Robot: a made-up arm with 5 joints. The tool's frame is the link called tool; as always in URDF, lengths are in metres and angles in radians. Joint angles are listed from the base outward.
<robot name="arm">
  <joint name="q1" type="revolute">
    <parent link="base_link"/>
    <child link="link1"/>
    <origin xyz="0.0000 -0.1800 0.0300"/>
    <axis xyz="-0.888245 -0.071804 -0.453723"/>
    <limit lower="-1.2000" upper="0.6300"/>
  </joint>
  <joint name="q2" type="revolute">
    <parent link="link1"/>
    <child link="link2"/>
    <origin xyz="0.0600 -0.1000 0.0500"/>
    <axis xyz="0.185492 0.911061 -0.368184"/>
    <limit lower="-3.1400" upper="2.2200"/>
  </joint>
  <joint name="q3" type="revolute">
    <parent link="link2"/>
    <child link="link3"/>
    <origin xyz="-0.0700 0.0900 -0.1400"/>
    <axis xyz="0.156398 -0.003 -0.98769"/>
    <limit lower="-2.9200" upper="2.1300"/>
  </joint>
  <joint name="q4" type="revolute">
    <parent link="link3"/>
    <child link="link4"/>
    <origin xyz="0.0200 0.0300 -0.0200"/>
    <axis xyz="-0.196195 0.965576 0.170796"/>
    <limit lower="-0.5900" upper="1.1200"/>
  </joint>
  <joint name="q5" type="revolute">
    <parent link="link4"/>
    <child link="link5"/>
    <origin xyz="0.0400 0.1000 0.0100"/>
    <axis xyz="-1 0 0"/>
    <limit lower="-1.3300" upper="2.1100"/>
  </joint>
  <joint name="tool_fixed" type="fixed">
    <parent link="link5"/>
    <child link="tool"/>
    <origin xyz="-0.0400 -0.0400 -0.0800" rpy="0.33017 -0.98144 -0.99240"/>
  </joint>
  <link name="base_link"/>
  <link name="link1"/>
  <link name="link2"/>
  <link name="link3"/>
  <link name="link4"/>
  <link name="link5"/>
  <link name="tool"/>
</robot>
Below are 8 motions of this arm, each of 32 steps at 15 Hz.
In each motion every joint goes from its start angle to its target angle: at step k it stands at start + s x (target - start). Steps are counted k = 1, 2, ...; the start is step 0. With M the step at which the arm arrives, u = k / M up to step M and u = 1 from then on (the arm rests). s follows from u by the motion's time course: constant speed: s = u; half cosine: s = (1 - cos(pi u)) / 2; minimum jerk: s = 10 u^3 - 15 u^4 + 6 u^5.
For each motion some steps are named. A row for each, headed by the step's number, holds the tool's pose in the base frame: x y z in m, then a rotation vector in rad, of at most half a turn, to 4 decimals.
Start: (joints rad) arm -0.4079 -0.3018 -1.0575 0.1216 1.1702
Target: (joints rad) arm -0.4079 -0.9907 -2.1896 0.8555 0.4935
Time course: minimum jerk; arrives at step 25
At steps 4, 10, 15, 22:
4: -0.0086 -0.1261 -0.0928 -0.2299 -2.2395 0.7694
10: 0.0243 -0.1372 -0.1307 -0.2175 -2.2808 1.2631
15: 0.0903 -0.1632 -0.1550 -0.5273 -2.2011 1.8566
22: 0.1533 -0.1873 -0.1389 1.0172 2.0000 -2.1403

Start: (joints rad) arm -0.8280 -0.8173 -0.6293 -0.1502 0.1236
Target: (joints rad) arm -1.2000 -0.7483 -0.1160 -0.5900 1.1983
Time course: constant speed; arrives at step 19
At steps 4, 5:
4: 0.0623 0.0100 -0.0761 0.9337 -1.9641 -0.5182
5: 0.0613 0.0075 -0.0695 0.9061 -1.9827 -0.5915

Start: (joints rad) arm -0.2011 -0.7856 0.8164 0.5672 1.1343
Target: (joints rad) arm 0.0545 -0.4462 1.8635 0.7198 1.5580
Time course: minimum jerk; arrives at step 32
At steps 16, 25, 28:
16: 0.1076 -0.2173 -0.0543 -1.1590 -0.6770 -0.7018
25: 0.0828 -0.2639 -0.0464 -1.2285 -0.2144 -0.8325
28: 0.0780 -0.2698 -0.0455 -1.2302 -0.1541 -0.8517

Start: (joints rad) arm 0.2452 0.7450 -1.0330 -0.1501 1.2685
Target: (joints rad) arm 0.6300 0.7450 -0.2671 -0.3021 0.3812
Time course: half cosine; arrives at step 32
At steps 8, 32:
8: -0.0505 -0.1036 0.0026 -0.7465 -1.1234 0.3512
32: -0.0266 -0.1159 -0.0928 -1.0979 -0.8696 -0.6959

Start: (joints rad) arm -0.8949 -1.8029 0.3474 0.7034 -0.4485
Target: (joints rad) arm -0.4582 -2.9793 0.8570 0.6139 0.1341
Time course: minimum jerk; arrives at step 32
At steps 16, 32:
16: 0.2175 -0.0175 0.1022 1.3971 -2.0723 -0.7292
32: 0.1662 -0.0603 0.1610 1.5281 -2.6230 -0.5450

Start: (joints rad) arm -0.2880 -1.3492 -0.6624 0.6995 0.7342
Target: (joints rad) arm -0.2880 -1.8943 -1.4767 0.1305 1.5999
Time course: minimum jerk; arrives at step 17
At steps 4, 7, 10, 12, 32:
4: 0.1812 -0.1438 -0.1052 -1.0292 -2.4997 0.6685
7: 0.1843 -0.1426 -0.0896 1.1425 2.6650 -0.8029
10: 0.1849 -0.1478 -0.0827 0.9302 2.0841 -0.7048
12: 0.1877 -0.1563 -0.0831 0.8009 1.7762 -0.6399
32: 0.1927 -0.1671 -0.0835 0.6852 1.5262 -0.5843

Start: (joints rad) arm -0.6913 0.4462 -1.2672 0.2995 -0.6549
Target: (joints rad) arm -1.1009 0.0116 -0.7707 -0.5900 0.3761
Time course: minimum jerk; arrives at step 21
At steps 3, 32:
3: -0.2181 -0.1294 -0.0286 0.9819 0.0632 0.3473
32: -0.0860 -0.0385 -0.0069 1.3080 -1.2229 -0.5943

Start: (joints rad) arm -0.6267 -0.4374 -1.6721 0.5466 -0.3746
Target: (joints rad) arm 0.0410 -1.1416 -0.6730 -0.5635 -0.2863
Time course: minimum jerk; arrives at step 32
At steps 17, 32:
17: 0.0901 -0.1220 -0.2380 0.6042 -1.4879 0.6419
32: 0.1703 -0.1283 -0.1844 0.9069 -1.9455 0.5259

